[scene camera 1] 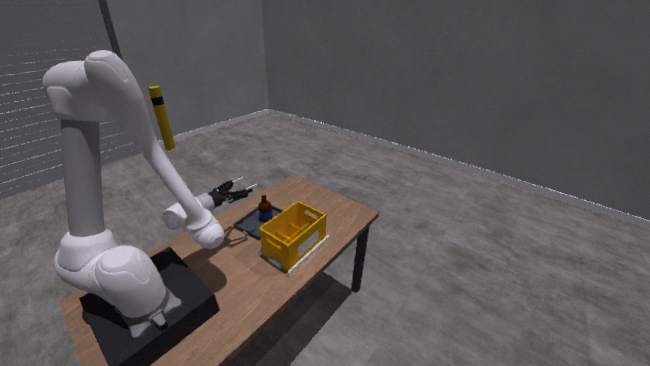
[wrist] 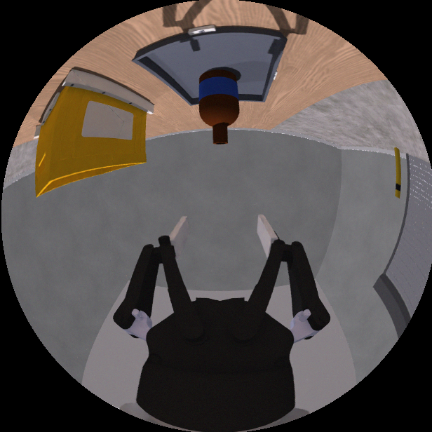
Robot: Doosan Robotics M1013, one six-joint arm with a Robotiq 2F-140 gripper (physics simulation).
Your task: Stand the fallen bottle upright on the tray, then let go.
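Frame: origin at the arm's base, x ahead, y left, z up, level; metres.
Seen in the pictures: gripper, fingertip midpoint: point(scene camera 1: 249, 182); arm's base, origin of the base link: point(scene camera 1: 149, 306).
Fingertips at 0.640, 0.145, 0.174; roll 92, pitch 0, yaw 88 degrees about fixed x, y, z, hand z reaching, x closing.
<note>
Offsets run from my fingertips to a thing's top centre, as dx, dy, dz. "pt": to the spot under its first point. Level surfaces: height alone.
The brown bottle with a blue band {+0.074, -0.004, -0.123} point(scene camera 1: 265, 210) point(wrist: 219, 102) stands upright on the dark tray {pt -0.050, +0.036, -0.278} point(scene camera 1: 245, 226) point(wrist: 170, 55). In the wrist view its neck points toward the middle of the picture, away from the tray. My gripper point(scene camera 1: 250, 182) point(wrist: 222, 223) is open with nothing between its fingers. It points roughly level, above and behind the bottle on the robot's side, and is apart from the bottle.
A yellow crate {+0.004, -0.289, -0.108} point(scene camera 1: 310, 239) point(wrist: 65, 145) with dividers inside stands beside the tray, on the side away from the gripper, on a pale base. All stand on the wooden table {dz -0.283} point(scene camera 1: 345, 205). A yellow post point(scene camera 1: 162, 122) point(wrist: 398, 170) is in the background.
</note>
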